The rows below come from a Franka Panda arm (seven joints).
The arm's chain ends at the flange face. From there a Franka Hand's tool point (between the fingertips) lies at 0.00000 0.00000 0.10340 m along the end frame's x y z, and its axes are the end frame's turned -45 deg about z.
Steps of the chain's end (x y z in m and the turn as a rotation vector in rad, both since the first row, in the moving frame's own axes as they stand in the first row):
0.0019, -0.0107, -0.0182, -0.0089, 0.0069, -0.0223
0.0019, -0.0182, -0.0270, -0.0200, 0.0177, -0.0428
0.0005, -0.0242, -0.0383, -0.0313, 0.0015, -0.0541
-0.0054, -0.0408, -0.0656, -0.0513, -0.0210, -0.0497
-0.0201, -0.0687, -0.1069, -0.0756, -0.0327, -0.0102
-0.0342, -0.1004, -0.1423, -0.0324, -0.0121, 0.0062
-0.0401, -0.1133, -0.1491, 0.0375, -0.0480, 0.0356
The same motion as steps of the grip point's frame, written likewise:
0.0088, -0.0051, -0.0182, -0.0112, -0.0014, -0.0223
0.0141, -0.0088, -0.0270, -0.0267, -0.0016, -0.0428
0.0154, -0.0143, -0.0384, -0.0232, -0.0211, -0.0541
0.0198, -0.0303, -0.0658, -0.0214, -0.0511, -0.0497
0.0265, -0.0596, -0.1073, -0.0303, -0.0766, -0.0102
0.0436, -0.0937, -0.1424, -0.0144, -0.0315, 0.0062
0.0511, -0.1147, -0.1493, 0.0605, -0.0074, 0.0356

